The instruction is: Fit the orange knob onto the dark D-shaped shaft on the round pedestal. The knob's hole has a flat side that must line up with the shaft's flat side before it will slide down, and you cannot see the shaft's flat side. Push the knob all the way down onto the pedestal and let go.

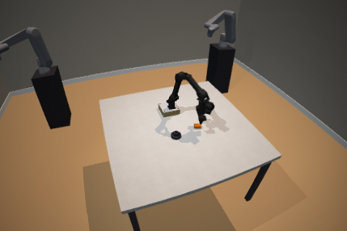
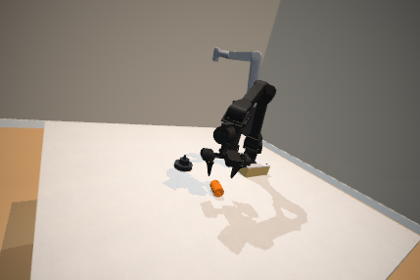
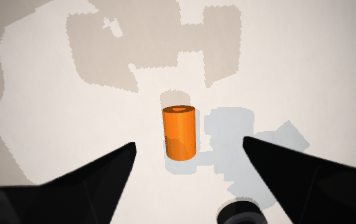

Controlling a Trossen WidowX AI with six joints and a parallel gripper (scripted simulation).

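The orange knob is 60 mm below my gripper tip, 10 mm to the right of it and 10 mm behind it. Also, from my gripper tip: dark shaft: 230 mm to the right, 50 mm below, 40 mm ahead.
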